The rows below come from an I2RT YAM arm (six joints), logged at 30 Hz.
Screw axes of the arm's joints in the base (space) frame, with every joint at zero. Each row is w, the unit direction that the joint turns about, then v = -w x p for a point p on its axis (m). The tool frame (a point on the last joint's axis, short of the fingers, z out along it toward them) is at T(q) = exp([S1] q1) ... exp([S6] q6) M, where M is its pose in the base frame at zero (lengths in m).
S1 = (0, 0, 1, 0.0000, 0.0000, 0.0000)
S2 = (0, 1, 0, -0.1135, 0.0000, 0.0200)
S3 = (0, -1, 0, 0.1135, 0.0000, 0.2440)
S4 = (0, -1, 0, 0.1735, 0.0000, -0.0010)
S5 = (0, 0, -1, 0.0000, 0.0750, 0.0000)
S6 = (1, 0, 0, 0.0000, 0.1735, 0.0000)
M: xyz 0.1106 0.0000 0.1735 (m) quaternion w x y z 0.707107 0 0.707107 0
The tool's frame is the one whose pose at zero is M.
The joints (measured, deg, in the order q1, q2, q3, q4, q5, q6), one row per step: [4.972 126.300 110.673 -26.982 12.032 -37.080]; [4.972 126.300 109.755 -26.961 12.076 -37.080]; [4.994 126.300 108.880 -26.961 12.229 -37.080]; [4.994 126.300 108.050 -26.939 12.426 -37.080]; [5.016 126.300 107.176 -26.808 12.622 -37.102]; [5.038 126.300 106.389 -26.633 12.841 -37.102]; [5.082 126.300 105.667 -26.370 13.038 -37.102]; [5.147 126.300 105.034 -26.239 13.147 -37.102]
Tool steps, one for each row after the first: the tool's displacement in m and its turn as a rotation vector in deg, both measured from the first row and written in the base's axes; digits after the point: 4 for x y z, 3 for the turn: [-0.0013 -0.0001 -0.0053 -0.108 0.891 -0.032]; [-0.0027 -0.0002 -0.0103 -0.289 1.754 -0.121]; [-0.0041 -0.0004 -0.0150 -0.496 2.547 -0.262]; [-0.0054 -0.0004 -0.0198 -0.715 3.278 -0.364]; [-0.0066 -0.0005 -0.0241 -0.925 3.874 -0.495]; [-0.0076 -0.0003 -0.0278 -1.107 4.318 -0.589]; [-0.0087 0.0001 -0.0312 -1.234 4.811 -0.598]
